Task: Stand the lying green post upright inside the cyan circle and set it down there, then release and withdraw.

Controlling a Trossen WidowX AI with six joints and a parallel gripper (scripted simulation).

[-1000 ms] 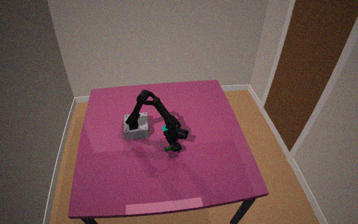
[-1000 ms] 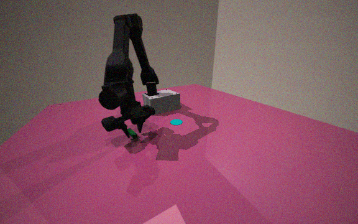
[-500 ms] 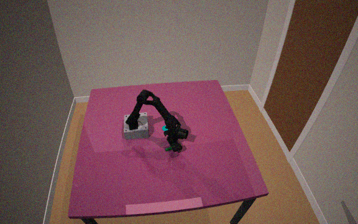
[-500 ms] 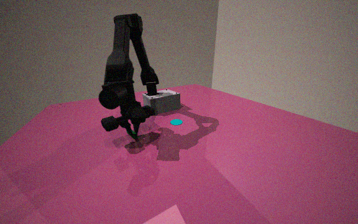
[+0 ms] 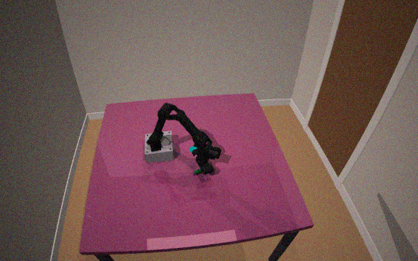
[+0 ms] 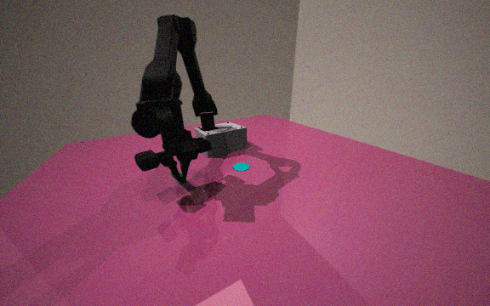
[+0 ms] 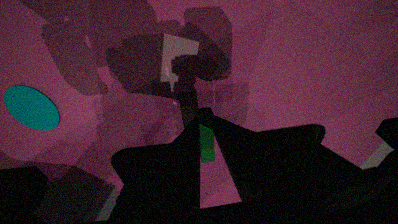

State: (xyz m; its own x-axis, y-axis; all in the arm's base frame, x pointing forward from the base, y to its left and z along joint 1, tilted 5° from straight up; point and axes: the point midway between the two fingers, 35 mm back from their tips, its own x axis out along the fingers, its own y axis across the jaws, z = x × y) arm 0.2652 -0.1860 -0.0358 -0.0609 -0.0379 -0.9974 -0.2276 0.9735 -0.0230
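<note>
Right now my gripper tip is 2 cm past the cyan circle, 21 cm to the right of it and 3 cm above it. From my gripper tip the other things lie so: green post 2 cm behind.
</note>
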